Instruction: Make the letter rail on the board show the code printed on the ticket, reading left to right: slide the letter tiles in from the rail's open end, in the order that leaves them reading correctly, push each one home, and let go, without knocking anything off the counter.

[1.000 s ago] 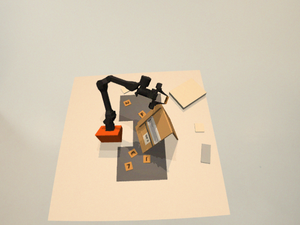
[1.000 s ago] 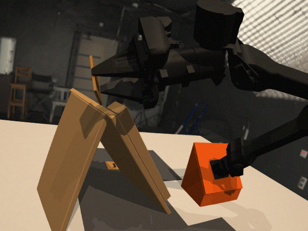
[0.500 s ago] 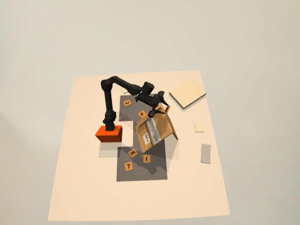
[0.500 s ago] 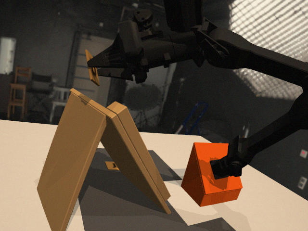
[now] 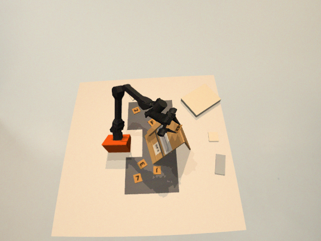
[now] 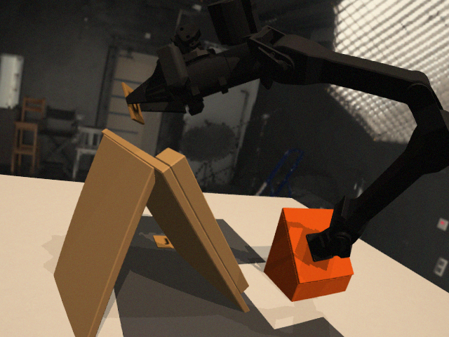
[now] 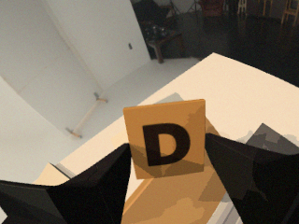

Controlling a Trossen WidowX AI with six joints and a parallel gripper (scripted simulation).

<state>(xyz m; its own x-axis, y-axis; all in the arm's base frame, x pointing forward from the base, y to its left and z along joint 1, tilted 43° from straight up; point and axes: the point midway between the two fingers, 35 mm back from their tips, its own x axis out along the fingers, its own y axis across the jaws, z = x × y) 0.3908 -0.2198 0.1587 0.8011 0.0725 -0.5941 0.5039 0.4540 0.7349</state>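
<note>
My gripper tip is 250 mm above the white ticket, 140 mm past it and 30 mm to the left of it. From my gripper tip the other things lie so: cream slab 410 mm to the left, 310 mm below, 260 mm ahead; then d tile right at my gripper tip; then grey plate 330 mm below, 310 mm ahead, 160 mm to the right.
</note>
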